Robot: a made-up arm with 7 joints.
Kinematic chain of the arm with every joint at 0, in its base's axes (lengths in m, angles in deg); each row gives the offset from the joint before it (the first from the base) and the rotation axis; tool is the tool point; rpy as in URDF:
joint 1: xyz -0.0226 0.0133 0.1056 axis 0 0.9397 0.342
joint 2: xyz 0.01 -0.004 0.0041 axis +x
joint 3: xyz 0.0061 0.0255 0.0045 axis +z
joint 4: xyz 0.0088 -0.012 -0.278 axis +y
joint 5: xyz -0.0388 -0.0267 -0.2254 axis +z
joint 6: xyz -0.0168 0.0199 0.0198 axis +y
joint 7: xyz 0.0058 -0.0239 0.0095 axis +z
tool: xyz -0.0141 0.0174 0.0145 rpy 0 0 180
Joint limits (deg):
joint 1: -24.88..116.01
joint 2: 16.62..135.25
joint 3: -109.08..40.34
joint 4: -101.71..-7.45
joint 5: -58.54..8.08
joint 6: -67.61..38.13
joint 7: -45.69..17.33
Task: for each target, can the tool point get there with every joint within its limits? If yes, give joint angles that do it. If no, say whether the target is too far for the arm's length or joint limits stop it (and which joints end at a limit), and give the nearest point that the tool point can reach.
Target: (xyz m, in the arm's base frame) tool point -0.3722 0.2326 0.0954
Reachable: yes | joints 81.43 71.66 -78.82 -78.47 -2.17 -53.43 -17.42
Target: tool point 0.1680 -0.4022 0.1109
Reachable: no: joint limits stop it (at a limit: joint 1, joint 2, joint 4, joint 5, joint 6, joint 7) | nearest point 0.1794 -0.0895 -0.1139 | short by 0.385 m
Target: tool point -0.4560 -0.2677 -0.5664
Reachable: no: too far | nearest point -0.2848 -0.0402 -0.2585 | short by 0.419 m
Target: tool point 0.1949 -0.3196 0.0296
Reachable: no: joint limits stop it (at a limit: joint 1, joint 2, joint 4, joint 5, joint 6, joint 7) | nearest point 0.1829 -0.0881 -0.1117 | short by 0.272 m
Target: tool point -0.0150 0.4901 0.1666
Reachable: yes | joints 41.41 102.95 -18.44 -39.07 -3.67 -47.88 9.94
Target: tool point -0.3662 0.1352 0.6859
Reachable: no: too far | nearest point -0.3509 0.1546 0.4029 | short by 0.284 m
